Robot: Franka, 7 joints.
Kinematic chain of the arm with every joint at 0, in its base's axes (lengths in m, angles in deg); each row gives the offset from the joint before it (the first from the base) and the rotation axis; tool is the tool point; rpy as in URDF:
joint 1: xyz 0 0 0.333 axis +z
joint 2: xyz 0 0 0 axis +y
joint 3: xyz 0 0 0.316 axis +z
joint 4: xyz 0.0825 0 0 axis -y
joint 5: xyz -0.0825 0 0.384 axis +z
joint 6: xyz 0 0 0 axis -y
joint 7: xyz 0.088 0 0 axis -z
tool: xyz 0 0 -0.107 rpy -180 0 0
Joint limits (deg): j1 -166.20..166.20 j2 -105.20..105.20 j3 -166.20..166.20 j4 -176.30..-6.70 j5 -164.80..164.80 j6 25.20..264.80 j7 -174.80..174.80
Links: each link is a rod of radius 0.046 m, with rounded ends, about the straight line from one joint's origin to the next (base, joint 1, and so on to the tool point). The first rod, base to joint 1, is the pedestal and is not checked.
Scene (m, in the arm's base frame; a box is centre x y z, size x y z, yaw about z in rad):
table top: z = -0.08
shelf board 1: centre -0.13 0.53 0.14 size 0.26 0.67 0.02 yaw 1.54
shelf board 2: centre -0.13 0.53 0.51 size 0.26 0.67 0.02 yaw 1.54
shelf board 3: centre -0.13 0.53 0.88 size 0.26 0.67 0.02 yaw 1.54
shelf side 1: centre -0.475 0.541 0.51 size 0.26 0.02 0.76 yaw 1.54
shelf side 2: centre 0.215 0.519 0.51 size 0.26 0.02 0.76 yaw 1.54
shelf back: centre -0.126 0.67 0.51 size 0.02 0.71 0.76 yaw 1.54
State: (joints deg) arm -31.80 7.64 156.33 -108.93 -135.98 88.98 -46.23
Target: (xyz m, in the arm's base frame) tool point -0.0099 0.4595 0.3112
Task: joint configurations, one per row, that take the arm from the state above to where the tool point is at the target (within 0.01 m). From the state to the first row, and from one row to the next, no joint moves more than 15 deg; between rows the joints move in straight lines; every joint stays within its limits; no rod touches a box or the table.
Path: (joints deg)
1: -24.03 21.19 159.62 -120.38 -137.01 86.58 -46.23
2: -16.25 34.73 162.91 -131.83 -138.05 84.19 -46.23
3: -8.48 48.28 166.20 -143.29 -139.08 81.79 -46.23
4: -15.50 41.59 164.89 -151.54 -127.85 76.01 -46.23
5: -22.51 34.90 163.57 -159.79 -116.62 70.22 -46.23
6: -29.53 28.21 162.26 -168.05 -105.39 64.43 -46.23
7: -36.54 21.52 160.94 -176.30 -94.16 58.64 -46.23
8: -38.79 13.88 155.65 -167.22 -105.33 69.30 -46.23
9: -41.03 6.25 150.36 -158.13 -116.50 79.96 -46.23
10: -43.27 -1.38 145.06 -149.05 -127.66 90.63 -46.23

